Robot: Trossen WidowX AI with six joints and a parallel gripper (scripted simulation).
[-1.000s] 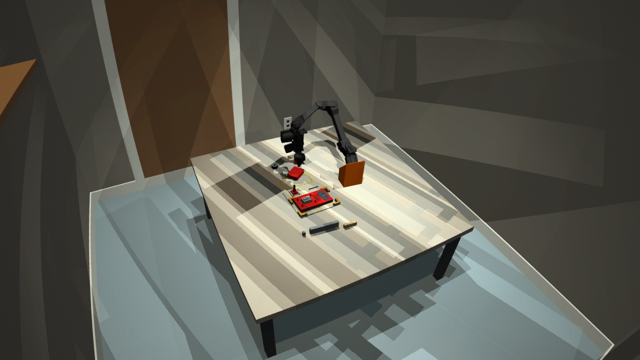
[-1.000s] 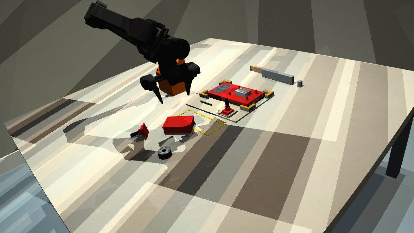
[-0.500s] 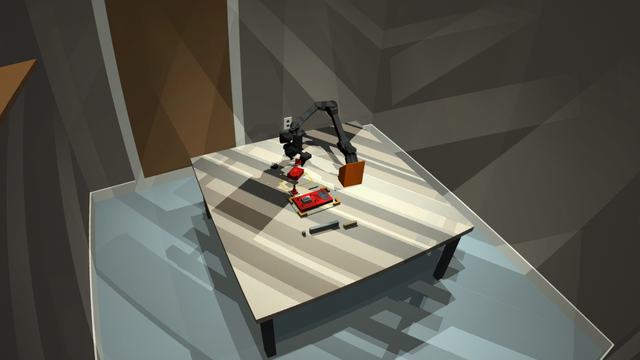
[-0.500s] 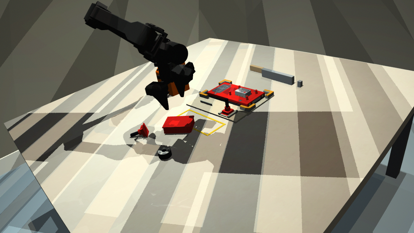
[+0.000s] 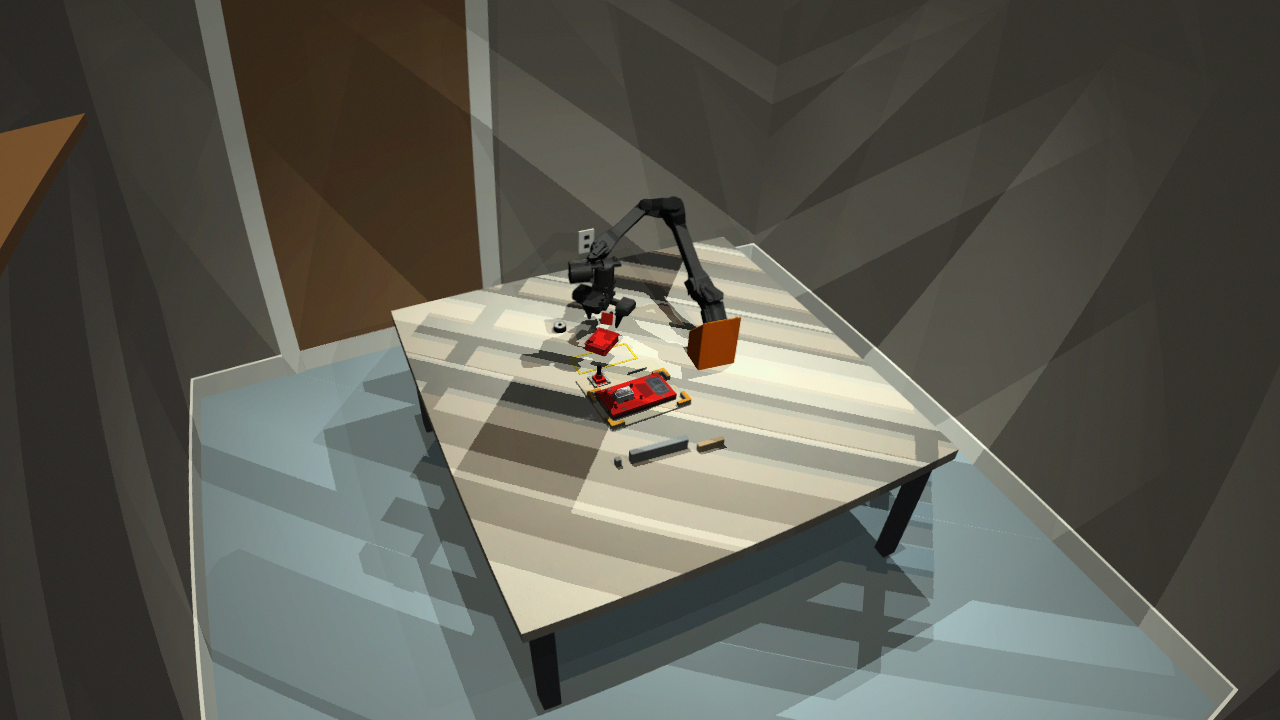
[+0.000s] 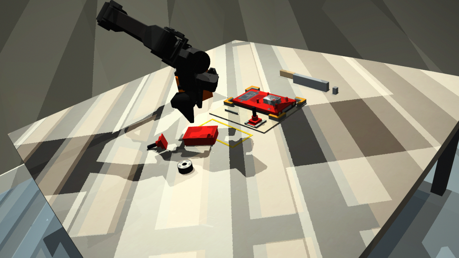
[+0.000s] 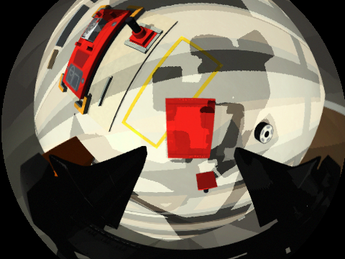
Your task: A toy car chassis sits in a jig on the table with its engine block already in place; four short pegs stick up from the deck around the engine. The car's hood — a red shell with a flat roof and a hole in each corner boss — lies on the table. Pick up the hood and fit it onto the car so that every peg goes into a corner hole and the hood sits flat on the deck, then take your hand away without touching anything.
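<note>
Now: the red hood 70 mm below my gripper tip. From my gripper tip the other things lie so: black wheel (100 mm ahead, 120 mm to the right, 70 mm below).
</note>
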